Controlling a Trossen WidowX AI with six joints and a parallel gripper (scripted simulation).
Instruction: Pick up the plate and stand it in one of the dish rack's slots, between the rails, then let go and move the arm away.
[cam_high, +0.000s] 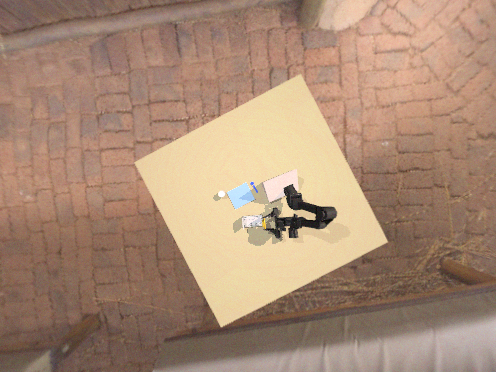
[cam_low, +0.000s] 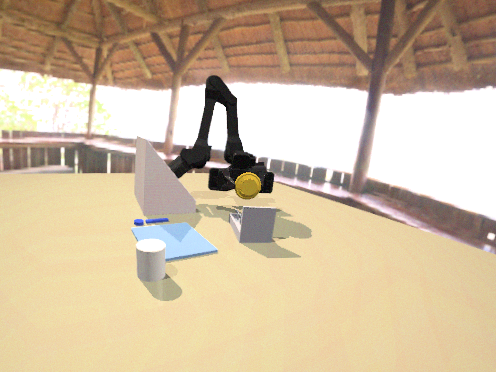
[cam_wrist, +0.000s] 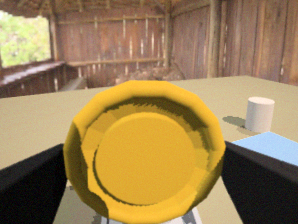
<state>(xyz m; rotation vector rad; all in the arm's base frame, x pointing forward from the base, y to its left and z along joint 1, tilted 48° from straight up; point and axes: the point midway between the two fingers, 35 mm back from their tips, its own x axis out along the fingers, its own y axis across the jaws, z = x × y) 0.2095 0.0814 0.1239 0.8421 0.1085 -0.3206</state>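
The grey dish rack lies 7 cm below my gripper tip, 6 cm ahead of it and 3 cm to the right of it. Round my gripper tip: yellow plate 1 cm behind; then blue spoon 24 cm to the right, 9 cm below, 4 cm behind; then light blue mat 22 cm to the right, 9 cm below, 6 cm ahead.
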